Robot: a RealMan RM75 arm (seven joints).
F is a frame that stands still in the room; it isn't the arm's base.
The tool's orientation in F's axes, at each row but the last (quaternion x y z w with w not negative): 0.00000, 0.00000, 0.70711, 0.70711; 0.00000, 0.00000, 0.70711, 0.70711; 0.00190, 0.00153, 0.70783, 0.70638; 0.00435, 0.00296, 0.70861, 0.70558; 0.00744, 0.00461, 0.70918, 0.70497; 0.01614, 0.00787, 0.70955, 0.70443; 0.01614, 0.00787, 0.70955, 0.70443; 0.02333, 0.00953, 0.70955, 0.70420; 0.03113, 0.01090, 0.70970, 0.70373; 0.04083, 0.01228, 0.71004, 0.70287; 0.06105, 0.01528, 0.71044, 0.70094; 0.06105, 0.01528, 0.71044, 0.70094; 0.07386, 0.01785, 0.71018, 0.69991
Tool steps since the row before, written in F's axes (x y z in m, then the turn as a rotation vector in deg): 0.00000, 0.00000, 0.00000, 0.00, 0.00, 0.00; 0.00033, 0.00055, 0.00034, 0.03, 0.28, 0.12; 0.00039, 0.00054, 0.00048, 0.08, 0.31, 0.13; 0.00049, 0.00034, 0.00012, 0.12, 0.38, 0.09; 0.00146, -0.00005, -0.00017, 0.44, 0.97, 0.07; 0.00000, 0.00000, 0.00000, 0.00, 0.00, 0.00; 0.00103, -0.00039, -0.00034, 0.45, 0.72, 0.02; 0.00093, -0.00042, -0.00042, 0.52, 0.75, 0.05; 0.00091, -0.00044, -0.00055, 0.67, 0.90, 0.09; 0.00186, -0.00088, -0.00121, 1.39, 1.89, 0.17; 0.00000, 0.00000, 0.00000, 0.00, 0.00, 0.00; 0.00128, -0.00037, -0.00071, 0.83, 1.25, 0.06; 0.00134, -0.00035, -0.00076, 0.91, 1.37, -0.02
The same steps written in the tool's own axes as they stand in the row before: 0.00000, 0.00000, 0.00000, 0.00, 0.00, 0.00; 0.00055, -0.00033, 0.00034, 0.28, -0.03, 0.12; 0.00054, -0.00039, 0.00048, 0.31, -0.08, 0.13; 0.00034, -0.00049, 0.00012, 0.38, -0.12, 0.09; -0.00006, -0.00146, -0.00014, 0.97, -0.44, 0.07; 0.00000, 0.00000, 0.00000, 0.00, 0.00, 0.00; -0.00040, -0.00104, -0.00030, 0.72, -0.45, 0.03; -0.00043, -0.00095, -0.00037, 0.75, -0.52, 0.06; -0.00046, -0.00094, -0.00048, 0.90, -0.67, 0.10; -0.00094, -0.00193, -0.00103, 1.88, -1.40, 0.20; 0.00000, 0.00000, 0.00000, 0.00, 0.00, 0.00; -0.00043, -0.00134, -0.00054, 1.24, -0.84, 0.07; -0.00042, -0.00142, -0.00055, 1.36, -0.93, -0.01
